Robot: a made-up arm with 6 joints. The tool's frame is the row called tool. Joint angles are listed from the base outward.
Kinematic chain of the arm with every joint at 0, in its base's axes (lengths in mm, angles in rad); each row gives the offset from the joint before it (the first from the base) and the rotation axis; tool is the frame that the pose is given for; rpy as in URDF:
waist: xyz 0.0 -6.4 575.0 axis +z
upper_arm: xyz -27.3 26.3 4.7 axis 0 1 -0.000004
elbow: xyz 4.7 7.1 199.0 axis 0 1 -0.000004
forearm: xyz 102.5 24.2 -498.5 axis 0 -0.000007 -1
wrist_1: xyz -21.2 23.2 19.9 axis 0 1 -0.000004
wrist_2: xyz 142.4 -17.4 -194.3 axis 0 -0.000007 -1
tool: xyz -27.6 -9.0 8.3 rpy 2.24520 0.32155 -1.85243
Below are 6 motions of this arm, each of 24 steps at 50 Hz.
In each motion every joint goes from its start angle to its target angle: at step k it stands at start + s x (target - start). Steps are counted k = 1, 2, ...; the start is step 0. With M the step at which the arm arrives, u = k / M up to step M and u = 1 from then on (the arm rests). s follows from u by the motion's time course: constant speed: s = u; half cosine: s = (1 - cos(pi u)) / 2; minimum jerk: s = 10 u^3 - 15 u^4 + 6 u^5.
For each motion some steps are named. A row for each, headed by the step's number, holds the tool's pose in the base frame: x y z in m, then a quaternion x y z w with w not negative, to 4 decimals.
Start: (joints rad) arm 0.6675 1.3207 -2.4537 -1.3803 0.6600 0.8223
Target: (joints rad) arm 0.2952 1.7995 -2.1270 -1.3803 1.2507 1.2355
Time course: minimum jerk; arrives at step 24
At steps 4, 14, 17, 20, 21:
4: 0.6439 0.5064 0.3735 0.8438 -0.5064 0.1481 0.0977
14: 0.5713 0.1897 0.0370 0.6318 -0.6993 0.0803 0.3246
17: 0.4976 0.0941 -0.0344 0.5520 -0.7323 0.0758 0.3915
20: 0.4443 0.0417 -0.0678 0.5039 -0.7449 0.0766 0.4305
21: 0.4349 0.0334 -0.0727 0.4960 -0.7464 0.0770 0.4369

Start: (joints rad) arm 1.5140 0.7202 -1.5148 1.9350 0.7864 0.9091
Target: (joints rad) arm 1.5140 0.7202 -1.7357 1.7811 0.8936 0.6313
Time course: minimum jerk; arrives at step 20
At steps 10, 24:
10: -0.0889 0.7381 0.4133 0.0666 -0.4584 -0.8633 0.2003
24: -0.1032 0.7620 0.4814 0.1724 -0.3692 -0.8886 0.2106

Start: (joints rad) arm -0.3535 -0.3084 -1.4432 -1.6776 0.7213 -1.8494
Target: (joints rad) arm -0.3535 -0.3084 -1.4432 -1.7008 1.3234 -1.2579
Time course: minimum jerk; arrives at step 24
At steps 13, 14, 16, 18, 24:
13: 0.5262 -0.2552 1.0323 0.2811 -0.2470 0.0092 0.9273
14: 0.5172 -0.2629 1.0331 0.2803 -0.2757 -0.0015 0.9195
16: 0.5002 -0.2756 1.0341 0.2756 -0.3272 -0.0203 0.9036
18: 0.4862 -0.2845 1.0345 0.2692 -0.3668 -0.0342 0.8899
24: 0.4721 -0.2921 1.0346 0.2606 -0.4047 -0.0472 0.8753

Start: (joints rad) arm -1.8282 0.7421 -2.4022 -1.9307 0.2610 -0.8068
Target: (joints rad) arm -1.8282 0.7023 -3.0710 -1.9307 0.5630 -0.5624
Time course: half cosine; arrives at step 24
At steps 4, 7, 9, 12, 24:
4: -0.0902 -0.7923 0.9203 0.1488 -0.4452 -0.2066 0.8585
7: -0.0936 -0.7710 0.9848 0.0921 -0.4610 -0.1910 0.8617
9: -0.0953 -0.7471 1.0397 0.0423 -0.4739 -0.1751 0.8619
12: -0.0955 -0.6963 1.1281 -0.0417 -0.4937 -0.1435 0.8567
24: -0.0819 -0.5087 1.3174 -0.2526 -0.5285 -0.0365 0.8096

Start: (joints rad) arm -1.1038 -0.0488 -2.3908 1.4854 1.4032 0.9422
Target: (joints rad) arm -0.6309 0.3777 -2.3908 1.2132 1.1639 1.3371
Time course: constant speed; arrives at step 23
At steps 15, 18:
15: 0.5176 -0.2236 1.2110 -0.0857 0.3794 0.5847 0.7119
18: 0.5559 -0.2228 1.1799 -0.0453 0.3799 0.6054 0.6979

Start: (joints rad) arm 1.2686 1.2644 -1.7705 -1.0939 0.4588 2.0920
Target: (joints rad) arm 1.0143 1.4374 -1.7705 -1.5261 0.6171 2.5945
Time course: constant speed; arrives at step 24
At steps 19, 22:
19: 0.1793 0.4647 -0.0374 -0.6604 0.7137 0.2179 0.0842
22: 0.1921 0.4451 -0.0499 -0.6494 0.7252 0.2073 0.0968

